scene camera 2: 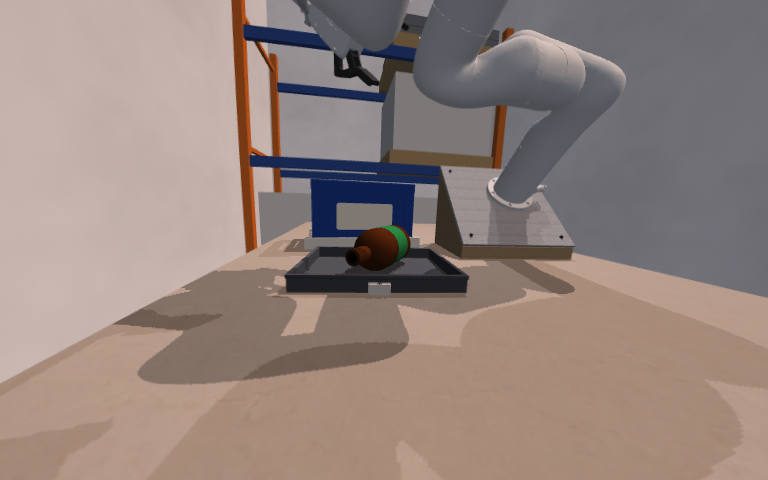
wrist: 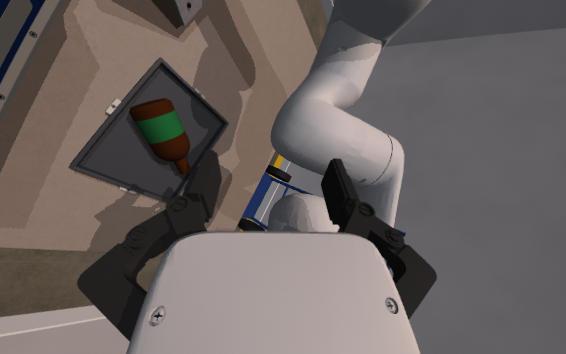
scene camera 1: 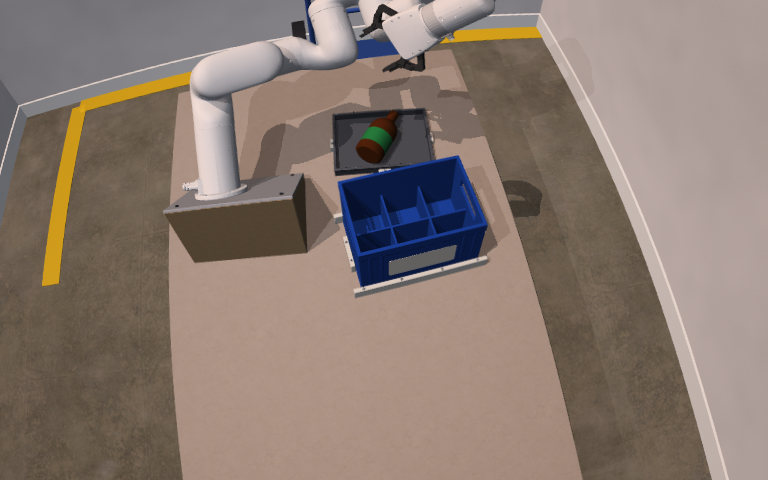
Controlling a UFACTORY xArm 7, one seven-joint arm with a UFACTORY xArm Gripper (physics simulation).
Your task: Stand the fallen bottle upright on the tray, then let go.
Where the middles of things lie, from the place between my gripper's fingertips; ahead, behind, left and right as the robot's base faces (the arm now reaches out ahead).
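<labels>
From my hand: brown bottle (scene camera 2: 375, 249), 330 mm below, 10 mm ahead, 20 mm to the left; blue divided crate (scene camera 1: 399, 222), 280 mm below, 270 mm to the right, 20 mm ahead; dark grey tray (scene camera 2: 324, 270), 360 mm below, 30 mm to the left, 20 mm ahead.
</labels>
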